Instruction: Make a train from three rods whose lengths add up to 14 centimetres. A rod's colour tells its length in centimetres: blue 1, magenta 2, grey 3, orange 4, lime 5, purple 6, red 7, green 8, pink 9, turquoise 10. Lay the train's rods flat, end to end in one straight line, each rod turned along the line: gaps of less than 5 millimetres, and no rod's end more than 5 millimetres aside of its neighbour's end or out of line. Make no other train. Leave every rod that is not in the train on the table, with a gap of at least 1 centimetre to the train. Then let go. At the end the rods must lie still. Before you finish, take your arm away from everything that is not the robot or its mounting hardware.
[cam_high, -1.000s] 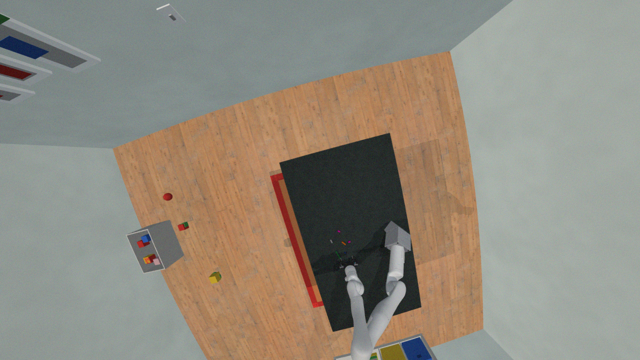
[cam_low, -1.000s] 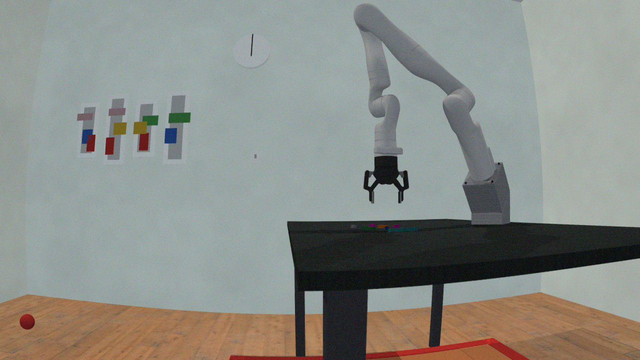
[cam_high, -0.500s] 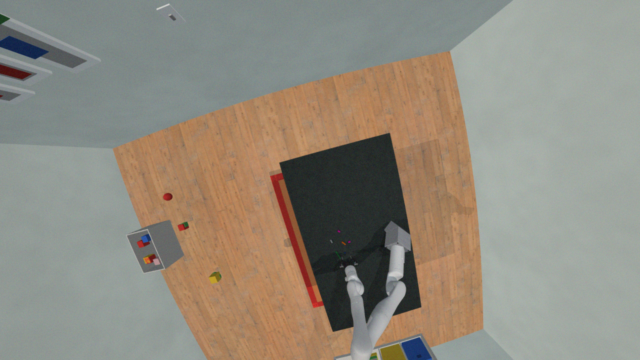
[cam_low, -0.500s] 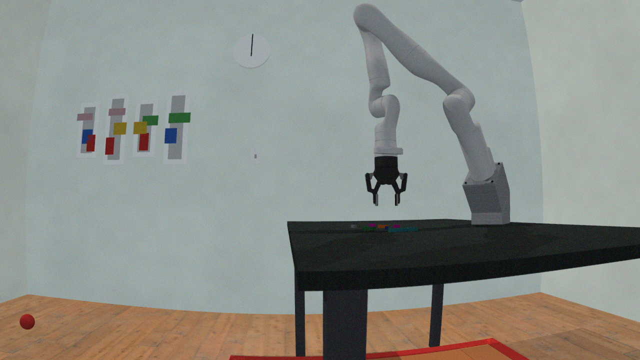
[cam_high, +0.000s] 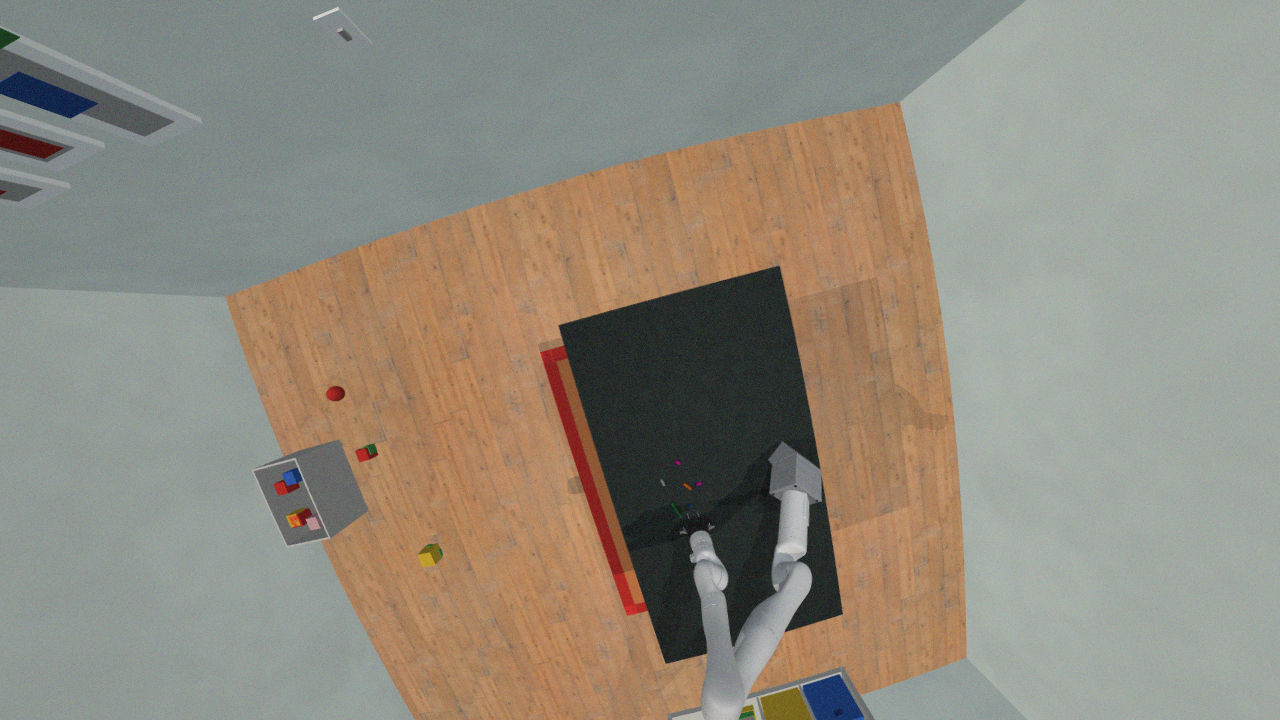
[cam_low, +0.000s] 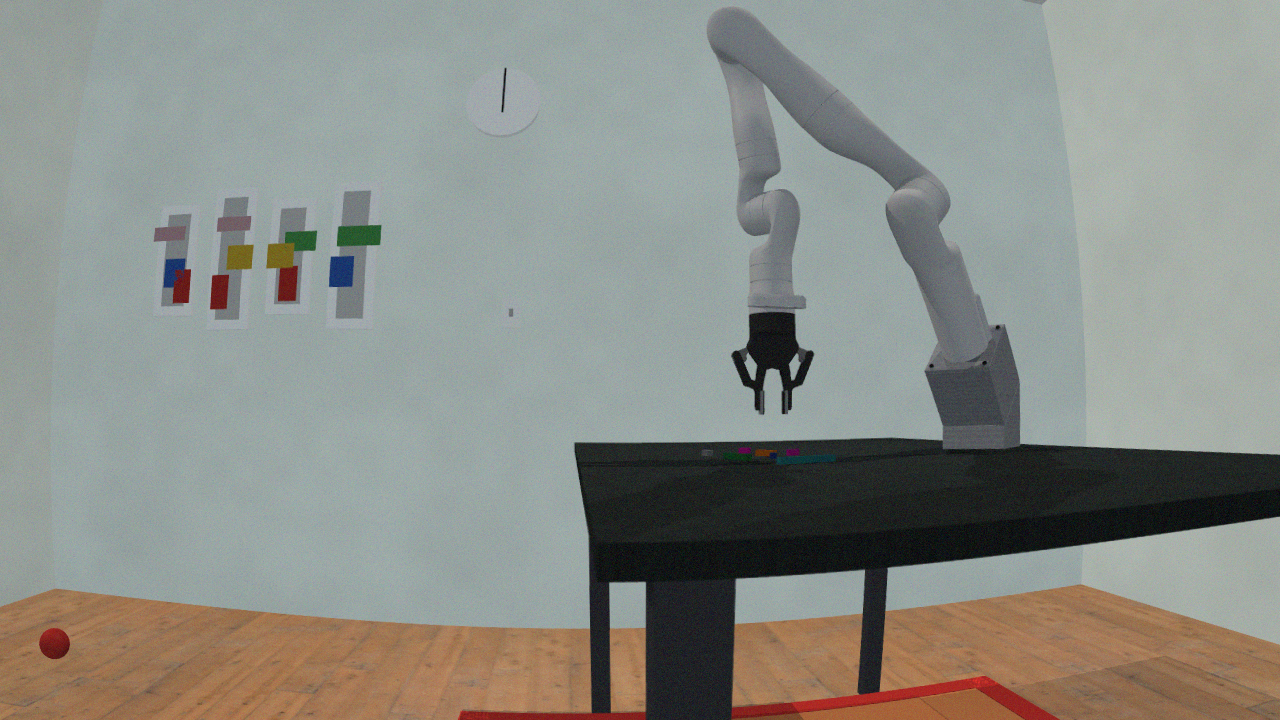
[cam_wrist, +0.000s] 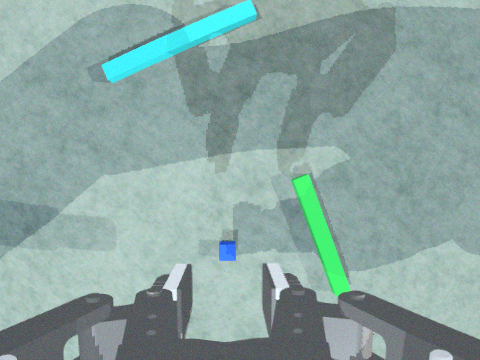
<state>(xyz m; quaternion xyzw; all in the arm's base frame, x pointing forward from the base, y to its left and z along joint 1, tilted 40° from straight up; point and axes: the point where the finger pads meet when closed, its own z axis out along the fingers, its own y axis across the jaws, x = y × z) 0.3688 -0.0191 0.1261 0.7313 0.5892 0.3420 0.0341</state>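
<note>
Right now my hand is 8 cm above the small blue rod. Round my hand: green rod: 8 cm below, 6 cm ahead; then turquoise rod: 13 cm to the left, 8 cm below, 2 cm behind; then orange rod: 9 cm to the right, 8 cm below, 1 cm behind.
</note>
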